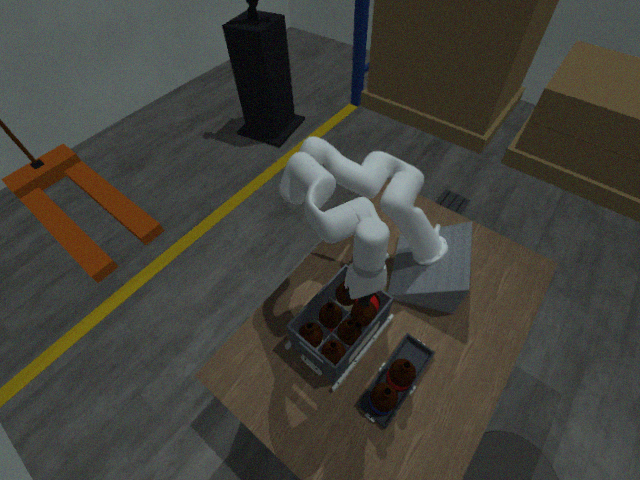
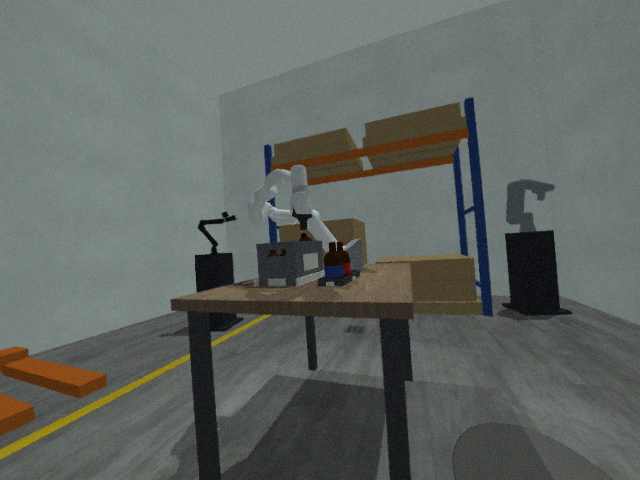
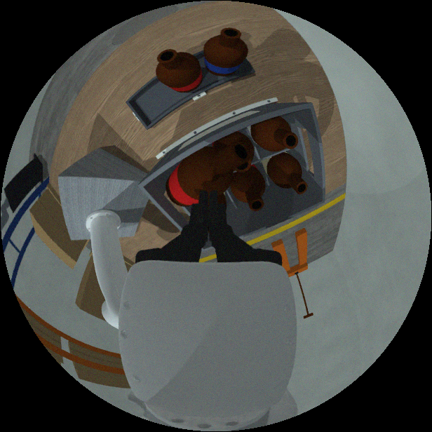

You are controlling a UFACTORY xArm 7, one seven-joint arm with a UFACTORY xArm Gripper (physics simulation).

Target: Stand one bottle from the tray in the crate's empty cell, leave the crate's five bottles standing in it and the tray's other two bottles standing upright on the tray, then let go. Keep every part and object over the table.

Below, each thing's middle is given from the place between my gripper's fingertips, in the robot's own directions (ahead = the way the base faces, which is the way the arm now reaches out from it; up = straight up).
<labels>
Now: the red-banded bottle [image 1: 401, 374] 8 cm ahead of my hand, 17 cm to the left of it and 15 cm below it. Also, from my hand: blue-banded bottle [image 1: 383, 398] (17 cm ahead, 15 cm to the left, 15 cm below).
</labels>
